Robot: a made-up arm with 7 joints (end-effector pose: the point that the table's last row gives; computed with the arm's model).
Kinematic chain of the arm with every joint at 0, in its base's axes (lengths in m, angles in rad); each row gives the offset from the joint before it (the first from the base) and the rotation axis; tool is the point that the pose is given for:
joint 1: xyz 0 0 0.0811 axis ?
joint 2: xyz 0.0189 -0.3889 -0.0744 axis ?
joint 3: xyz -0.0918 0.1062 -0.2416 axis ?
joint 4: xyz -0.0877 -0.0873 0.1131 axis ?
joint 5: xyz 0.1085 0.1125 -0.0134 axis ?
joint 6: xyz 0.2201 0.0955 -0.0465 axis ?
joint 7: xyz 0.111 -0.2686 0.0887 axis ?
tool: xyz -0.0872 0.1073 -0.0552
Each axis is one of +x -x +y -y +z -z.
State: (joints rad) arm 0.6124 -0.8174 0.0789 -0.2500 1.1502 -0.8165 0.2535
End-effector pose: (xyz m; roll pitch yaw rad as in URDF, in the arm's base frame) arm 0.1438 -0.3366 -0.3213 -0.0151 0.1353 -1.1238
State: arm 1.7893 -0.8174 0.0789 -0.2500 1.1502 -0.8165 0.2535
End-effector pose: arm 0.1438 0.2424 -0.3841 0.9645 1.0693 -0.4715
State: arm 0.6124 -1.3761 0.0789 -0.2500 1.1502 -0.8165 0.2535
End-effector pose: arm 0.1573 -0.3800 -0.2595 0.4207 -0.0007 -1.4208
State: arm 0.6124 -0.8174 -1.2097 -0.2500 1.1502 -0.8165 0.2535
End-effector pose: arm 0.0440 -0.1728 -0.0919 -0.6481 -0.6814 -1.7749
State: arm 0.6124 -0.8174 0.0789 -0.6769 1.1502 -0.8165 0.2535
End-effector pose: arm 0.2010 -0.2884 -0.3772 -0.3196 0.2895 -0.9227
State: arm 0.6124 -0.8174 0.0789 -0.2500 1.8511 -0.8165 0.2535
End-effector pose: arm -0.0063 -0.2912 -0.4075 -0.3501 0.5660 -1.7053
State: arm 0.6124 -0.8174 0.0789 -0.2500 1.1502 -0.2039 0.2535
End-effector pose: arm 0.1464 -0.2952 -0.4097 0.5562 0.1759 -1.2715
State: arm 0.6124 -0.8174 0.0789 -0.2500 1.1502 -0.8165 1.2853
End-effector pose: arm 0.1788 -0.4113 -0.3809 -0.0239 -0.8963 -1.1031
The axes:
joint 1: +x
joint 2: +y
joint 3: +x
joint 4: -y
joint 5: -z
joint 6: +x
joint 7: -y

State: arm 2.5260 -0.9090 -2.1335 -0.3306 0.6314 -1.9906 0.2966
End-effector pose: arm 0.3891 0.2250 -0.0170 -2.4187 1.1090 -1.3232
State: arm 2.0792 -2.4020 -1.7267 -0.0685 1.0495 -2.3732 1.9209
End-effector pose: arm -0.1993 -0.0923 -0.1289 -0.8696 1.4002 -1.0533
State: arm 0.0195 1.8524 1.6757 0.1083 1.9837 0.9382 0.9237
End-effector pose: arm -0.4204 -0.1736 0.3057 -1.8370 -1.1896 -1.7743
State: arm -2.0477 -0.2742 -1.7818 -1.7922 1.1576 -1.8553 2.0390
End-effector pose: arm -0.1966 0.2331 0.5765 -2.1049 -1.1917 -2.1179
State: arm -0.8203 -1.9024 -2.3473 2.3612 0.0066 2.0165 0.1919
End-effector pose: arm 0.8035 -0.1020 0.0289 -2.2473 0.9370 0.1732
